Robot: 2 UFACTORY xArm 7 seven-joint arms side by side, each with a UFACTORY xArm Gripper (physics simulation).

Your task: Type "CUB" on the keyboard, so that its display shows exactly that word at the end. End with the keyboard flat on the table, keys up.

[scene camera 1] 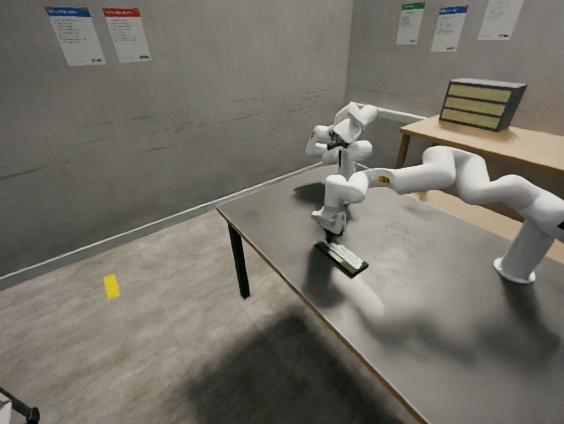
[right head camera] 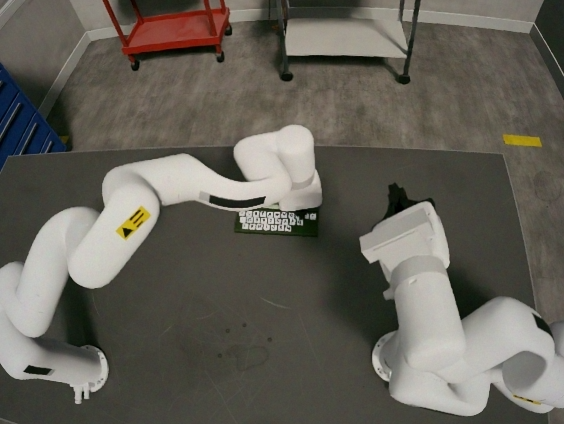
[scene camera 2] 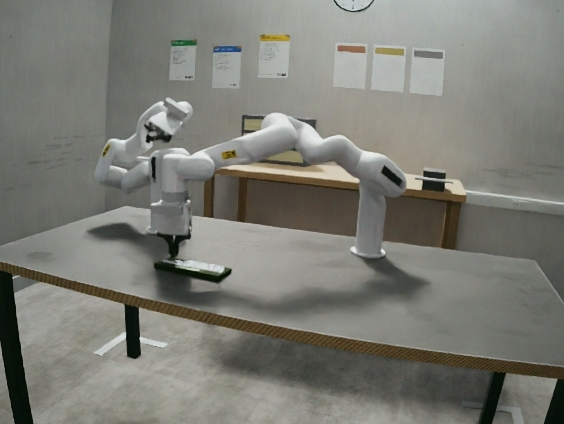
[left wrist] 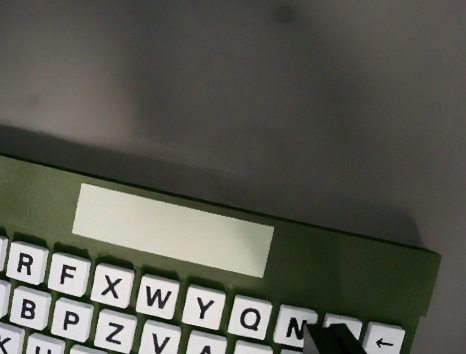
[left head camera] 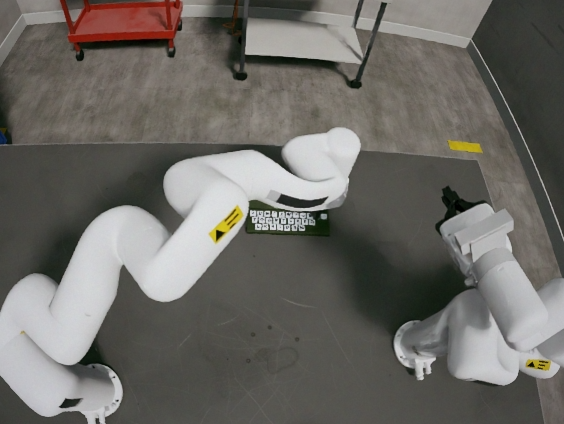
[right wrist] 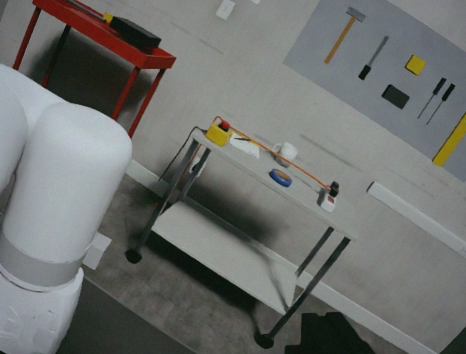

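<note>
The green keyboard (left head camera: pixel 320 231) (right head camera: pixel 306 230) (scene camera 1: pixel 356 272) (scene camera 2: pixel 217 275) (left wrist: pixel 350 262) lies flat on the table, keys up. Its pale display (left wrist: pixel 172 230) shows no letters. My left gripper (scene camera 1: pixel 329 241) (scene camera 2: pixel 173 255) (left wrist: pixel 325 332) is shut and empty, pointing down at the top key row. Its tips hide the middle of the C key (left wrist: pixel 353 325) and slightly overlap the N key (left wrist: pixel 294 325); the arrow key (left wrist: pixel 384 341) is just right. I cannot tell whether the tips touch a key. My right gripper (left head camera: pixel 446 191) (right head camera: pixel 393 188) (scene camera 2: pixel 148 131) is shut and empty, raised right of the keyboard.
The left arm reaches over the keyboard and hides its back edge in both head views. The grey table (left head camera: pixel 200 350) (scene camera 2: pixel 350 300) carries both arm bases. A red cart (left head camera: pixel 122 37) and a grey trolley (left head camera: pixel 300 44) (right wrist: pixel 295 197) stand beyond its far edge.
</note>
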